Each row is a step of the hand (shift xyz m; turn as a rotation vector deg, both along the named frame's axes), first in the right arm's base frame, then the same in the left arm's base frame.
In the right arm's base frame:
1: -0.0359 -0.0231 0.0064 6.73 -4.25 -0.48
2: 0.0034 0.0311 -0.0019 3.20 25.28 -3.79
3: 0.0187 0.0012 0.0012 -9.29 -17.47 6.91
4: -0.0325 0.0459 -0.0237 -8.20 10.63 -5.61
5: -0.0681 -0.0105 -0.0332 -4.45 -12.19 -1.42
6: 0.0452 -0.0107 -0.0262 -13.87 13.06 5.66
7: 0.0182 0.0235 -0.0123 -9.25 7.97 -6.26
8: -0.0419 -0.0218 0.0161 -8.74 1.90 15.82
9: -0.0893 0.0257 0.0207 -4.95 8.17 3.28
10: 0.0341 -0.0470 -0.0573 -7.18 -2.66 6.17
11: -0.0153 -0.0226 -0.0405 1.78 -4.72 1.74
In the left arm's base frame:
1: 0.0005 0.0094 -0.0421 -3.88 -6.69 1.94
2: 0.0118 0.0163 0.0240 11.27 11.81 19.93
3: -0.0081 -0.0091 0.0143 -8.53 -1.83 -19.05
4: 0.0499 0.0339 0.0092 11.94 8.15 1.65
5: 0.0513 0.0138 -0.0551 -1.55 -5.83 -11.58
6: -0.0002 -0.0464 0.0263 5.68 19.01 -1.21
7: 0.0117 -0.0024 0.0299 11.92 6.74 -0.92
8: -0.0047 0.0189 -0.0459 -9.02 14.74 -5.63
9: 0.0281 0.0776 -0.0475 2.28 9.65 1.94
10: 0.0168 -0.0796 -0.0056 -3.27 5.76 -7.27
11: 0.0317 -0.0275 -0.0250 -3.92 -2.98 -2.05

